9 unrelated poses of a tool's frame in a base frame.
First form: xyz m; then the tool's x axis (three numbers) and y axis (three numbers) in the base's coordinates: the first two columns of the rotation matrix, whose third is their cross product.
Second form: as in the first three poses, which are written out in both.
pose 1, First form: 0.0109 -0.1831 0.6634 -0.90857 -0.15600 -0.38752 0.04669 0.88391 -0.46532
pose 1, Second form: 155.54 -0.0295 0.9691 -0.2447 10.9 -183.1 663.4
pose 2, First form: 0.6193 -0.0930 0.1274 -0.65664 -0.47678 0.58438 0.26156 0.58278 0.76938
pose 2, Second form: 131.75 0.0746 -0.8658 -0.4948 619.3 -93.0 127.4
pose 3, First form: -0.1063 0.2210 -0.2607 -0.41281 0.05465 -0.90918 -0.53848 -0.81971 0.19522
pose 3, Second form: 158.80 -0.5185 0.2414 0.8203 -106.3 221.0 -260.7
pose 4, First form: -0.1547 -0.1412 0.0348 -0.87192 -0.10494 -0.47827 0.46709 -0.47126 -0.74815
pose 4, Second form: 160.33 0.1895 0.4922 -0.8496 -154.7 -141.2 34.8
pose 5, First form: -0.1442 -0.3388 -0.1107 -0.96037 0.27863 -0.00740 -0.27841 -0.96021 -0.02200
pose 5, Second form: 163.83 -0.0053 -0.0105 0.9999 -144.2 -338.8 -110.7
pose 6, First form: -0.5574 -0.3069 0.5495 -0.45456 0.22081 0.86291 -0.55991 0.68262 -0.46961
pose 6, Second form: 118.64 0.1293 -0.8863 0.4448 -557.4 -306.9 549.5
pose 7, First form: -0.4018 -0.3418 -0.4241 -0.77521 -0.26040 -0.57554 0.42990 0.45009 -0.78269
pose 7, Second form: 141.36 0.0572 0.8314 -0.5527 -401.8 -341.8 -424.1
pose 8, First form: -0.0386 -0.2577 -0.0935 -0.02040 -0.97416 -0.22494 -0.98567 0.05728 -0.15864
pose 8, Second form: 164.21 -0.6928 0.7208 0.0212 -38.6 -257.7 -93.5
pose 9, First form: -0.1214 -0.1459 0.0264 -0.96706 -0.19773 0.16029 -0.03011 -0.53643 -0.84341
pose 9, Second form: 174.47 -0.1191 0.4796 -0.8694 -121.4 -145.9 26.4
